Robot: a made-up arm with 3 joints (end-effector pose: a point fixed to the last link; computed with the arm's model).
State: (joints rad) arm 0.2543 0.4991 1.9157
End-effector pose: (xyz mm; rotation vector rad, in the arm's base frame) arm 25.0 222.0 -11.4 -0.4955 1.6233 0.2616
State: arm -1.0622 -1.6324 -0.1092
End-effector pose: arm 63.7 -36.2 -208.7 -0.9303 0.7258 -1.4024
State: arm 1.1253 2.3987 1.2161
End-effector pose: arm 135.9 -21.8 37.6 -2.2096 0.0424 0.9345
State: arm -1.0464 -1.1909 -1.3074
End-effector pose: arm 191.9 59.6 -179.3 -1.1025 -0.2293 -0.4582
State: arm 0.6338 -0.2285 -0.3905
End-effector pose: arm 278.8 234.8 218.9 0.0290 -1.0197 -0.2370
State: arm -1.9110 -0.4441 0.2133
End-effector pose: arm -210.4 208.3 -151.7 -0.4041 2.0831 -0.3558
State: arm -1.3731 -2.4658 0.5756
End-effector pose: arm -101.4 -78.2 -113.4 -1.0316 0.7724 -2.4485
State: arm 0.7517 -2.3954 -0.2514
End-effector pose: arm 160.1 -114.5 136.0 0.6060 -0.4607 -2.3718
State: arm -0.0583 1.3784 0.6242
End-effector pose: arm -32.1 199.2 -49.7 -0.3914 0.5693 1.3460
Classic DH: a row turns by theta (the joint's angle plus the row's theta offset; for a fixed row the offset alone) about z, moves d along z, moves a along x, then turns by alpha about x. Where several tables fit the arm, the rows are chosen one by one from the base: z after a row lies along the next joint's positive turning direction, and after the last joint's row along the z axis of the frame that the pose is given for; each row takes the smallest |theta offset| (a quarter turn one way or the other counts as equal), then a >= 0, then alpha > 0; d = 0 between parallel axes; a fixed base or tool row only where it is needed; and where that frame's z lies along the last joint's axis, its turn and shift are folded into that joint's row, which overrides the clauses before.
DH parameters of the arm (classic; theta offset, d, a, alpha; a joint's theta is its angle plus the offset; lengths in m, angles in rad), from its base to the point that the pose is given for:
base (fixed): 0 0.09 0 1.5708
joint 1: 0 -0.1 0.13 -1.5708
joint 2: 0 -0.04 0.03 -1.5708
joint 3: 0 0.17 0.09 1.5708
tool (fixed): 0 -0.06 0 0

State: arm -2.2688 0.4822 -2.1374
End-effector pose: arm 0.9 265.6 -14.9 0.3893 0.1288 -0.2852
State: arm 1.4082 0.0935 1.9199
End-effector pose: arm 111.9 263.9 129.6 -0.0941 0.5113 -0.0088
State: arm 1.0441 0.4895 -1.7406
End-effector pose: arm 7.1 284.8 219.3 0.2347 -2.7095 0.6464
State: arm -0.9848 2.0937 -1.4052
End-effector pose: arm -5.9 105.2 169.2 1.9570 -0.2536 0.7721
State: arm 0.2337 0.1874 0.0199
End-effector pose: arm 232.8 289.2 40.8 -0.0237 -0.2132 0.1862
